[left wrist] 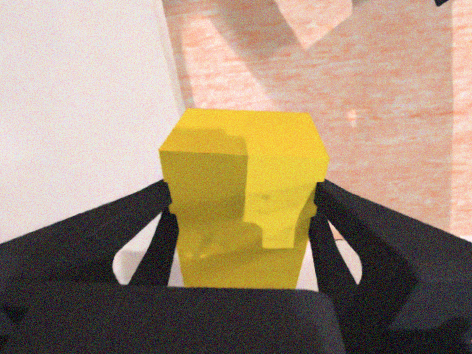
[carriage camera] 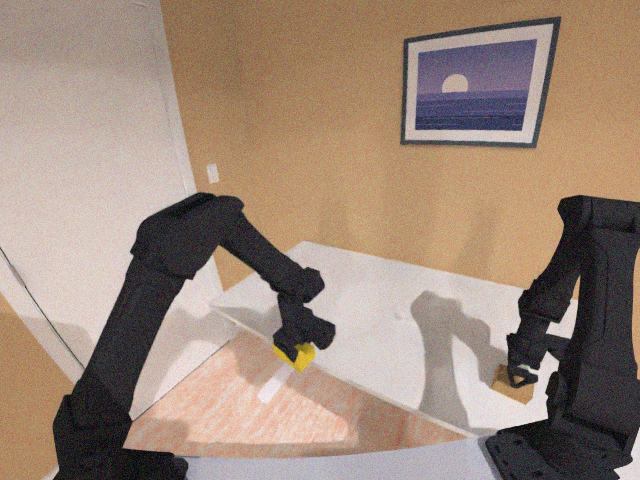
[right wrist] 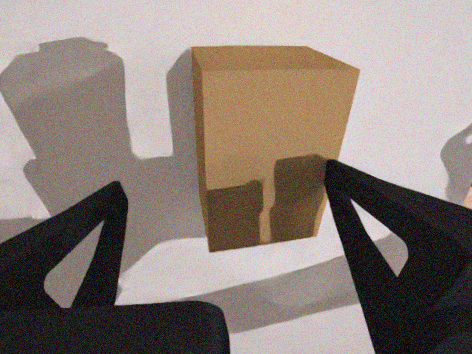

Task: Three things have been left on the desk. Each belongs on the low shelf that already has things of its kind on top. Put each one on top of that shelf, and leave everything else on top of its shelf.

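Frame: origin at the left arm's base, x right, y ahead, z up, level; metres.
Where they show: left gripper, between the fingertips: point(left wrist: 242, 183) point(carriage camera: 300, 353); right gripper, between the fingertips: point(carriage camera: 513, 373) point(right wrist: 224, 181); right arm's base, origin of its link: point(carriage camera: 555, 452).
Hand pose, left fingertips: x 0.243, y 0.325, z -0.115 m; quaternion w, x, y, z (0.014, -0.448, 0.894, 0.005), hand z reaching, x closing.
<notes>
After its pixels a point has its place.
A yellow block point(carriage camera: 305, 356) {x 0.260, y 0.304, z -0.101 m} point(left wrist: 250, 180) {x 0.252, y 0.313, z -0.097 m} is held between the fingers of my left gripper point(carriage camera: 293, 351) {x 0.243, y 0.325, z -0.115 m} point(left wrist: 242, 183) {x 0.243, y 0.325, z -0.115 m}, near the desk's front edge at the left. A tan box point(carriage camera: 504, 384) {x 0.790, y 0.212, z -0.191 m} point(right wrist: 270, 120) {x 0.849, y 0.202, z -0.184 m} stands on the white desk point(carriage camera: 361, 320) {x 0.459, y 0.560, z -0.239 m} point(right wrist: 410, 40) {x 0.810, y 0.123, z -0.239 m} at the right of the carriage view. My right gripper point(carriage camera: 522, 376) {x 0.837, y 0.237, z -0.189 m} point(right wrist: 224, 181) {x 0.837, y 0.237, z -0.189 m} is open above the tan box; in the right wrist view one fingertip overlaps the box's right edge and the other is apart from it, to the left. The low shelves do not show in these views.
A wood-patterned floor point(carriage camera: 232, 408) {x -0.251, y 0.617, z -0.959 m} point(left wrist: 390, 75) {x -0.149, y 0.049, z -0.959 m} lies in front of the desk, with a pale strip point(carriage camera: 273, 384) below the yellow block. An orange wall with a framed picture point(carriage camera: 475, 111) {x 0.984, y 0.859, z 0.511 m} stands behind the desk. A white door point(carriage camera: 87, 129) {x -0.616, y 0.841, z 0.551 m} is at the left.
</notes>
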